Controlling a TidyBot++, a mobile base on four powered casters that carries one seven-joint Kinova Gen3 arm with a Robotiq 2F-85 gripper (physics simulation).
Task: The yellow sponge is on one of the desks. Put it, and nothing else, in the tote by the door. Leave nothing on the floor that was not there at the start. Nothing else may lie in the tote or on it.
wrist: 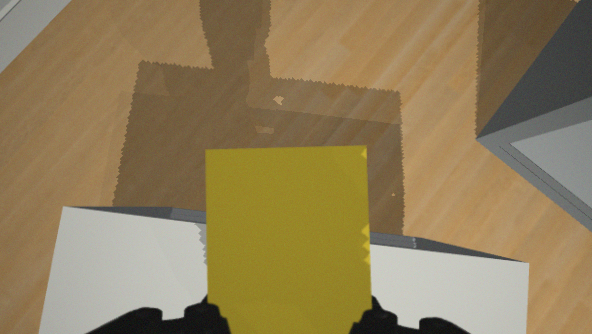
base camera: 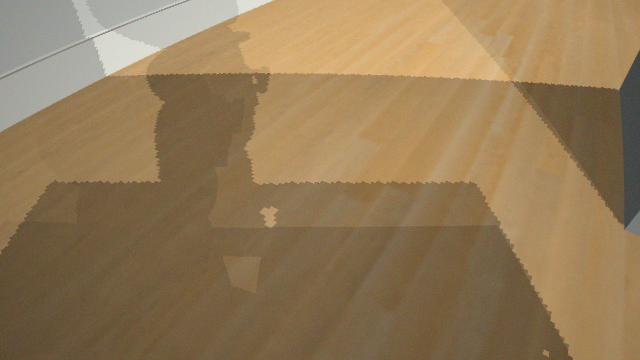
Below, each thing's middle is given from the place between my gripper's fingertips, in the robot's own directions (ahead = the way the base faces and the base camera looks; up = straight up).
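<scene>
With the yellow sponge (wrist: pixel 287 228), my hand's 20 mm below it and 20 mm short of it.
</scene>
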